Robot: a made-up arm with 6 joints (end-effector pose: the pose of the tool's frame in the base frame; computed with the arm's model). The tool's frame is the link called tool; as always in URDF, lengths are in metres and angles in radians. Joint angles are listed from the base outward.
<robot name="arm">
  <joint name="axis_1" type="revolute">
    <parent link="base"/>
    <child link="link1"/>
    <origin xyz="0 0 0.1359"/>
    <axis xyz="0 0 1"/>
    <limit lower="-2.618" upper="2.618" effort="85" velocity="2.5"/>
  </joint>
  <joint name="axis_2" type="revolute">
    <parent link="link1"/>
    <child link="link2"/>
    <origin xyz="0 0 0"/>
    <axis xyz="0.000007 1 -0.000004"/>
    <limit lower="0" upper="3.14" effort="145" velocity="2.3"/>
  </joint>
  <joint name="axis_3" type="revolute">
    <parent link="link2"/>
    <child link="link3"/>
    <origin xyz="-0.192 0 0.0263"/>
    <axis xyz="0.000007 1 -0.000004"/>
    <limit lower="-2.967" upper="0" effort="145" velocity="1.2"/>
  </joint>
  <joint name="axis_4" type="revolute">
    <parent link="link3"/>
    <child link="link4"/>
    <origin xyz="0.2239 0 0.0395"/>
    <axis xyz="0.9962 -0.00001 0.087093"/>
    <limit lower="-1.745" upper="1.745" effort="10" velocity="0.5"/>
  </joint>
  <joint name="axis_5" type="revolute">
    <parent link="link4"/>
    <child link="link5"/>
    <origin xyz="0 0 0"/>
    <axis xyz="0.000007 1 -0.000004"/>
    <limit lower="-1.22" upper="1.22" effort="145" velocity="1.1"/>
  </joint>
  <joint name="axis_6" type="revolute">
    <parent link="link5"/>
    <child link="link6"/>
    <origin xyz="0.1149 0 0.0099"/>
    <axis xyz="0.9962 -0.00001 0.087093"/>
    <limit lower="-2.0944" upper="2.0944" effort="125" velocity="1.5"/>
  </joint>
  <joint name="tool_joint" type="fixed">
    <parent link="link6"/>
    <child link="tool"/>
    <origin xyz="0 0 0" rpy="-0.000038 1.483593 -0.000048"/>
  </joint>
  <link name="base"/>
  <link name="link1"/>
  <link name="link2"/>
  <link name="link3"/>
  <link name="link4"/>
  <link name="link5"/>
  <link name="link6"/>
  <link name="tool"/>
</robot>
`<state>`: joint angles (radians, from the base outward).
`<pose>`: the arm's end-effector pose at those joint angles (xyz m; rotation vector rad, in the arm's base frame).
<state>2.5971 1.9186 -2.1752 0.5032 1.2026 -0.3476</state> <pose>-0.3412 0.1459 0.3276 2.7028 -0.2761 -1.2328</pose>
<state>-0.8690 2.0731 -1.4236 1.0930 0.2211 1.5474</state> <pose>0.2798 -0.2960 0.1177 2.4707 -0.3257 1.0896</pose>
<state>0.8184 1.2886 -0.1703 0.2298 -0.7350 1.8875</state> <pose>0.1589 0.1440 0.1087 1.4599 1.8182 1.6618</pose>
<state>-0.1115 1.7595 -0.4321 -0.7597 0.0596 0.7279</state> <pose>0.1850 -0.0256 0.0012 0.1236 2.8539 -0.0879</pose>
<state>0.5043 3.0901 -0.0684 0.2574 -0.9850 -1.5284</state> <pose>-0.0476 -0.0542 -0.0505 2.2172 -1.5342 0.0325</pose>
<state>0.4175 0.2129 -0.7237 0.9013 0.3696 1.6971</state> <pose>0.0757 0.0694 0.3852 -1.3623 -1.1565 -2.5449</pose>
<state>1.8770 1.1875 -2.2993 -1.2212 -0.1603 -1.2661</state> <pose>-0.0320 0.0443 0.6504 -0.1761 -0.3074 -0.5761</pose>
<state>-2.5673 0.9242 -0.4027 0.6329 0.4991 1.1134</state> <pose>-0.1436 -0.1319 0.1446 2.0831 -1.1410 -0.0723</pose>
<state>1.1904 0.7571 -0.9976 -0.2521 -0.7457 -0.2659</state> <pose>0.0348 0.1396 0.4775 -0.5007 0.2327 0.7628</pose>
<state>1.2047 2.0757 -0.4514 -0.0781 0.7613 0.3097</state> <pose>0.0297 0.0601 -0.0205 1.1898 -2.2521 0.6956</pose>
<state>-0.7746 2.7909 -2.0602 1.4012 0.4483 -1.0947</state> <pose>0.3636 -0.2868 -0.0119 0.9287 2.0209 0.2419</pose>
